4 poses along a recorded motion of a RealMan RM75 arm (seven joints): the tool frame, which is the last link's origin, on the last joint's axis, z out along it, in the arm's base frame.
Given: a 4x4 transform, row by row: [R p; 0 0 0 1], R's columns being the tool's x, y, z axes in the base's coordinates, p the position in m. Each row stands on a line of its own.
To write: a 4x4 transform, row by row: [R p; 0 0 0 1], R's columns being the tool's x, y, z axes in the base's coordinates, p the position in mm. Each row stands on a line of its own. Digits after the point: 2 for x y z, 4 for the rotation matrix.
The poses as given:
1:
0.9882, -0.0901, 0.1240, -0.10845
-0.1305, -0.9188, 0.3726, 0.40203
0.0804, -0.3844, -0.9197, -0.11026
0, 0, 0, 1
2:
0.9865, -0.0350, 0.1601, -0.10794
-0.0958, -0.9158, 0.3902, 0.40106
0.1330, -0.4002, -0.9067, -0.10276
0, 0, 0, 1
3:
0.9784, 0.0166, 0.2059, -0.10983
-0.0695, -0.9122, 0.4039, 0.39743
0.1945, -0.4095, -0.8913, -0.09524
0, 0, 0, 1
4:
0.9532, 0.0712, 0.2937, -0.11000
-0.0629, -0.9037, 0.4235, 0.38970
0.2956, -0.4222, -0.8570, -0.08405
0, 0, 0, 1
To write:
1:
0.9882, -0.0901, 0.1240, -108.45
-0.1305, -0.9188, 0.3726, 402.03
0.0804, -0.3844, -0.9197, -110.26
0, 0, 0, 1

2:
0.9865, -0.0350, 0.1601, -107.94
-0.0958, -0.9158, 0.3902, 401.06
0.1330, -0.4002, -0.9067, -102.76
0, 0, 0, 1

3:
0.9784, 0.0166, 0.2059, -109.83
-0.0695, -0.9122, 0.4039, 397.43
0.1945, -0.4095, -0.8913, -95.24
0, 0, 0, 1

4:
0.9532, 0.0712, 0.2937, -110.00
-0.0629, -0.9037, 0.4235, 389.70
0.2956, -0.4222, -0.8570, -84.05
0, 0, 0, 1

